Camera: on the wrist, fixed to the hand. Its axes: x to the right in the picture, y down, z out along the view.
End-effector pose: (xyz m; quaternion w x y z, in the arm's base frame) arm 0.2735 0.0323 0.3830 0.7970 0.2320 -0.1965 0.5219
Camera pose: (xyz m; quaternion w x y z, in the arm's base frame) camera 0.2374 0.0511 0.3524 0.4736 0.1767 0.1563 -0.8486
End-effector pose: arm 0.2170 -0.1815 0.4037 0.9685 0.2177 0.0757 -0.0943
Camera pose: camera 0.2048 -0.1336 0.3913 0.1299 0.1465 -0.1482 0.9694
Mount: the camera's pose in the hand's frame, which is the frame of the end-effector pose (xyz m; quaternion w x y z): -0.0167 0.0348 -0.0332 0.0551 0.0542 0.0715 0.9944
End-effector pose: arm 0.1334 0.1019 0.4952 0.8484 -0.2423 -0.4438 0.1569
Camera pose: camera 0.1498 0.1138 0.4485 0.0644 0.4199 -0.2857 -0.8590
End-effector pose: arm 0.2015 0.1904 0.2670 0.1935 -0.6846 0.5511 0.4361
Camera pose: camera 0.1819 0.1644 0.3061 0.4253 -0.4896 -0.7486 -0.1376
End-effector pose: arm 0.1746 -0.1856 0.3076 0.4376 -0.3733 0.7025 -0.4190
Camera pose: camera 0.1440 -0.1491 0.2896 0.4108 0.7317 0.4185 0.3473
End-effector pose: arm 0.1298 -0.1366 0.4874 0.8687 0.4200 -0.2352 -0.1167
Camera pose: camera 0.1324 -0.0859 0.4917 0.1580 -0.1553 -0.3748 0.9002
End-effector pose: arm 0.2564 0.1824 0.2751 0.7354 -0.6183 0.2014 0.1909
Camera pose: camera 0.2218 0.1548 0.2499 0.1302 -0.1924 -0.6889 -0.6867
